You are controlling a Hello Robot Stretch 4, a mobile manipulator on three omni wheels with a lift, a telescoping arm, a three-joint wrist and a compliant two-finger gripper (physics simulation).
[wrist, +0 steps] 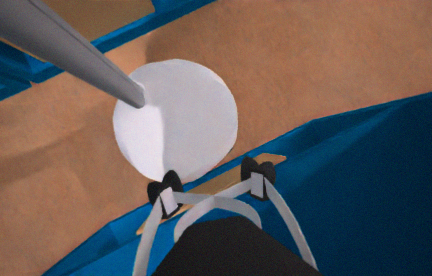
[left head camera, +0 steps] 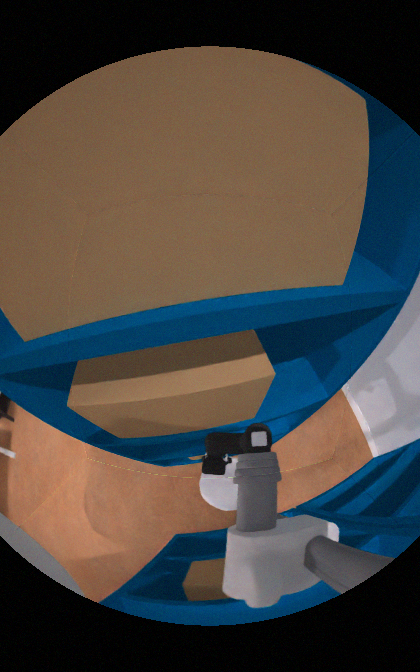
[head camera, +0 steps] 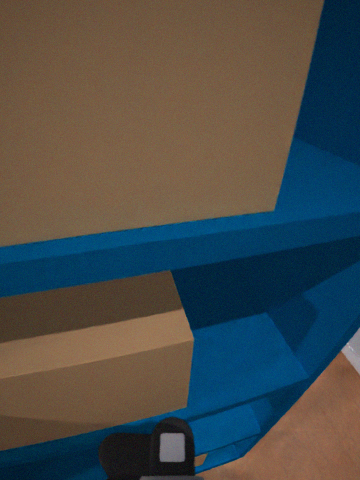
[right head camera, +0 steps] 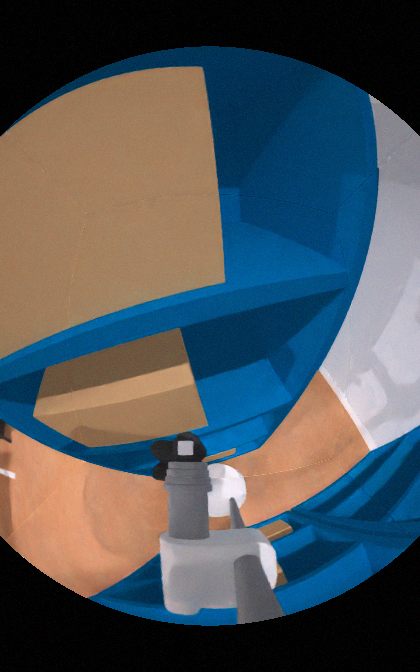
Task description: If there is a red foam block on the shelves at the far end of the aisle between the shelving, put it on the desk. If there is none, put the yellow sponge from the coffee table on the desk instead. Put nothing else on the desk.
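Frame: origin at the robot's base, x ahead, y left, z up, level; centimetres.
Where they show: gripper, between the fingertips: [wrist: 211, 178]; robot's base, origin of its link: [wrist: 181, 124].
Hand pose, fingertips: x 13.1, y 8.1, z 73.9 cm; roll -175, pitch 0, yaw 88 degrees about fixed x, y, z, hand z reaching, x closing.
Note:
Things, the pixels of their centre, and the offset from my fingertips.
- large brown box, middle of its body: [head camera: 14, 46] dx +22.5, dy +6.6, dz +81.5 cm
- smaller brown box, middle of its body: [head camera: 62, 334] dx +20.8, dy +13.2, dz +35.8 cm
The blue shelving unit [head camera: 240, 345] [left head camera: 305, 377] [right head camera: 280, 250] stands close in front of the head cameras, with brown boxes on its shelves. In the wrist view my gripper [wrist: 211, 178] is open, its two dark fingertips apart with nothing held between them. It points down beside the blue shelving [wrist: 360, 180], above a low brown box edge and near my white round base [wrist: 200, 115]. No red foam block shows on the visible parts of the shelves. The yellow sponge, the coffee table and the desk do not show in these views.
A large brown box [head camera: 125, 100] [left head camera: 200, 150] [right head camera: 125, 175] fills much of the upper shelf. A smaller brown box [head camera: 100, 390] [left head camera: 175, 405] [right head camera: 130, 415] sits below. A second blue shelving row [left head camera: 380, 490] [right head camera: 370, 500] stands opposite, across the brown floor. A pale wall [right head camera: 395, 320] is at the right.

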